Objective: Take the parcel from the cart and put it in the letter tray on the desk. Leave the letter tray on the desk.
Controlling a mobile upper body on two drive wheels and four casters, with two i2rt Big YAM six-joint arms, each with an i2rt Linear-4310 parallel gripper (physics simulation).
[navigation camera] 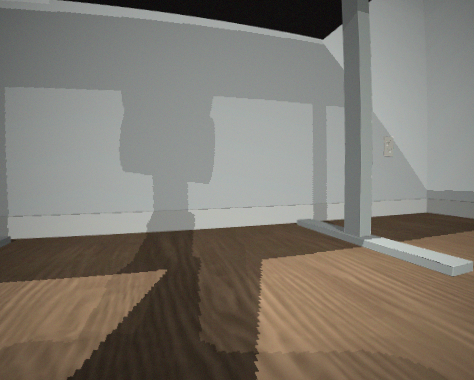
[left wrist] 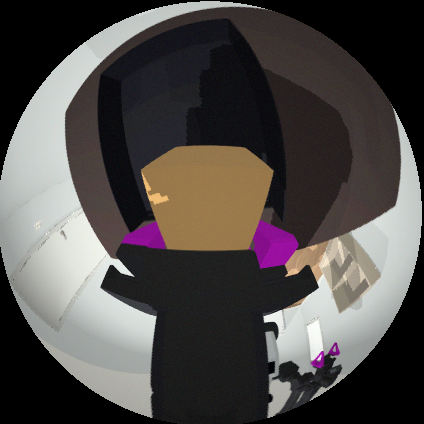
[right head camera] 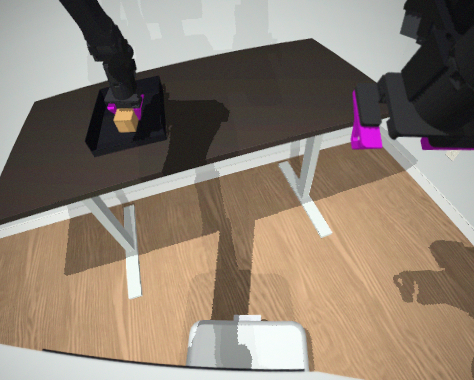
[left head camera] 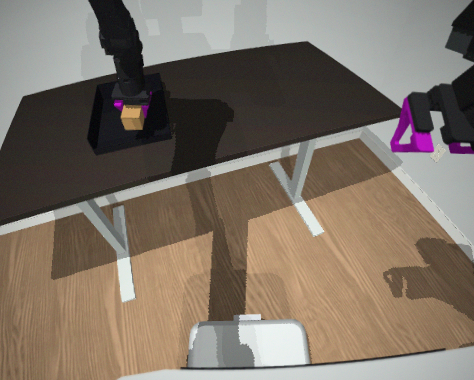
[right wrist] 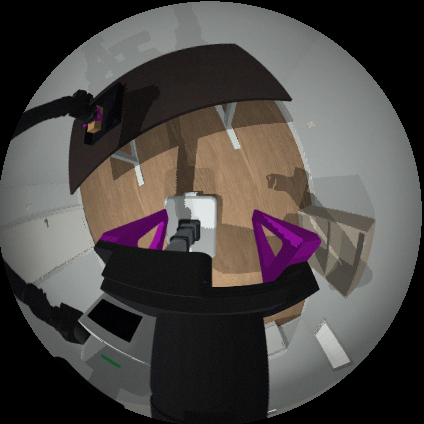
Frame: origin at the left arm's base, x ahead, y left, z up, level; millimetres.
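Where they show: left gripper, between the fingertips: [right wrist: 98,120]; right gripper, between the fingertips: [right head camera: 388,144] [left head camera: 421,148] [right wrist: 209,213].
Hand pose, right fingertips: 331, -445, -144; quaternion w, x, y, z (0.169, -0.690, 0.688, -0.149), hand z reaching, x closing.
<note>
Each offset is from my right fingertips to the top centre of the thing, as dx, dy, dz. "spot": to the spot under its first point. Level surfaces: height alone.
A tan box-shaped parcel {+416, +561, -153} [left head camera: 132,120] [right head camera: 126,121] [left wrist: 207,200] [right wrist: 94,127] is gripped by my left gripper [left head camera: 133,106] [right head camera: 126,107] [left wrist: 209,212], which is shut on it. The parcel appears over the inside of the black letter tray {+547, +639, -246} [left head camera: 132,146] [right head camera: 129,148] [left wrist: 109,115]; its underside and any contact with the tray floor are hidden. The tray stands on the dark desk {dz -316} [left head camera: 280,90] [right head camera: 280,85] [left wrist: 320,50] [right wrist: 200,75]. My right gripper [left head camera: 441,147] [right head camera: 405,144] [right wrist: 209,213] is open and empty, beyond the desk's right end in the head views. The cart cannot be made out.
A white rounded base part [left head camera: 285,345] [right head camera: 280,345] is at the bottom of the head views. Grey desk legs {spot: +850, -151, -951} [left head camera: 300,170] [right head camera: 310,170] [navigation camera: 357,150] stand under the desk. A beige shelf-like unit [right wrist: 350,217] is at the right of the right wrist view. A wall stands behind the desk.
</note>
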